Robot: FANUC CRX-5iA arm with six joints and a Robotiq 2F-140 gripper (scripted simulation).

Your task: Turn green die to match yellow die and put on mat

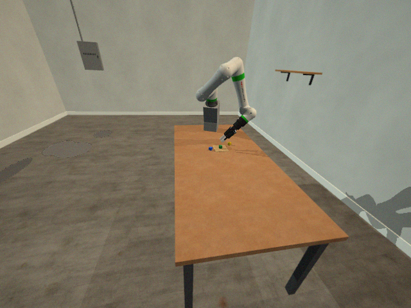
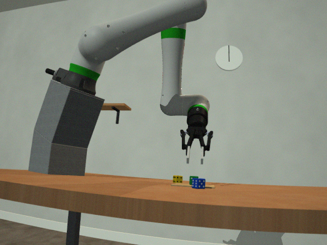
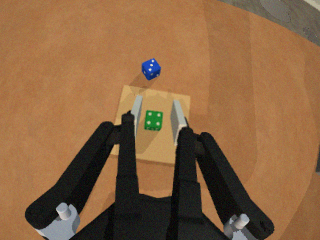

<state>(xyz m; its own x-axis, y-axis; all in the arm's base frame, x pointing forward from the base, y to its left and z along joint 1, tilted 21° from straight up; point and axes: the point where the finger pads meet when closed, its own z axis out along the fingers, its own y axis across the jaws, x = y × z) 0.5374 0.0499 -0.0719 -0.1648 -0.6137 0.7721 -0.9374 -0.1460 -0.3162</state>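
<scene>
Now: hand 20 mm to the left of the green die and 90 mm above it. Also, from my hand: blue die: 30 mm ahead, 130 mm to the right, 90 mm below; yellow die: 80 mm behind, 100 mm to the left, 90 mm below; tan mat: 20 mm to the right, 110 mm below.
</scene>
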